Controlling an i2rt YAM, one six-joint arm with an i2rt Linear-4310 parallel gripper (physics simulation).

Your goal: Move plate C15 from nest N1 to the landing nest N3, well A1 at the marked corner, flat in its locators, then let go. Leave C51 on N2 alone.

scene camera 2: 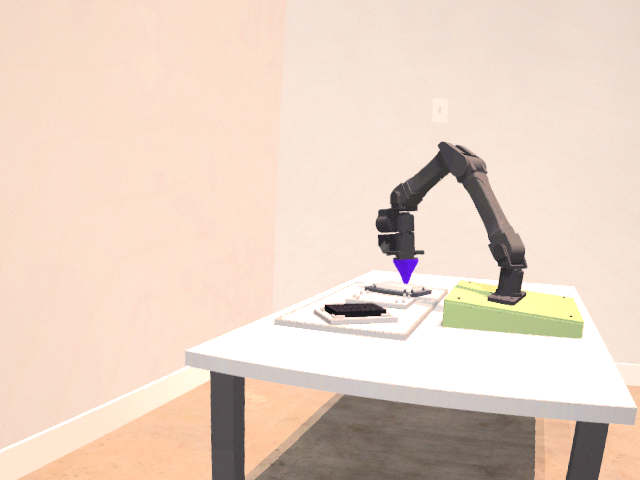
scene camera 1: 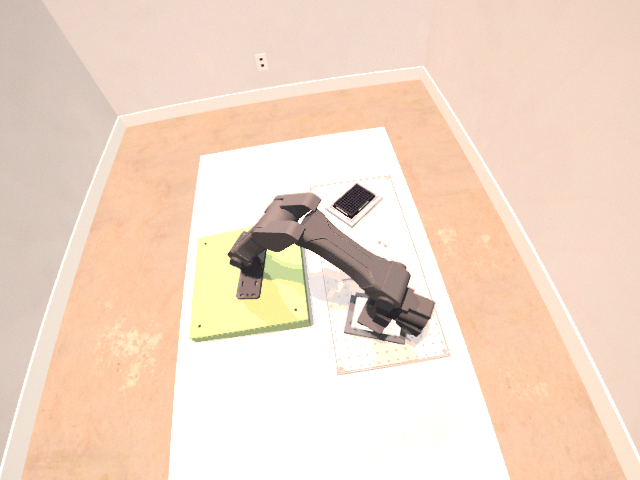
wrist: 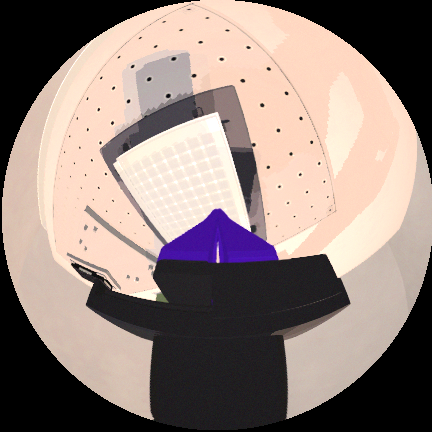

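A white gridded plate (scene camera 1: 360,304) (scene camera 2: 395,285) (wrist: 180,170) lies in the dark nest (scene camera 1: 349,317) (scene camera 2: 392,292) (wrist: 220,97). It looks flat; its label and well A1 cannot be made out, and its full seating in the locators is unclear. My gripper (scene camera 2: 405,283) (wrist: 217,214) is shut and empty, its purple fingertips together above the plate; the arm hides it in scene camera 1. A black plate (scene camera 1: 355,200) (scene camera 2: 355,309) sits on a white nest (scene camera 1: 364,210) (scene camera 2: 361,319) at the other end. A white middle nest (scene camera 2: 385,301) holds no plate. No plate or nest label is readable.
The nests stand in a row on a thin perforated board (scene camera 1: 382,353) (wrist: 285,115). The arm is mounted on a green block (scene camera 1: 222,310) (scene camera 2: 506,325) beside the board, on the white table (scene camera 1: 258,413) (scene camera 2: 465,372). Small pegs stand up from the middle nest.
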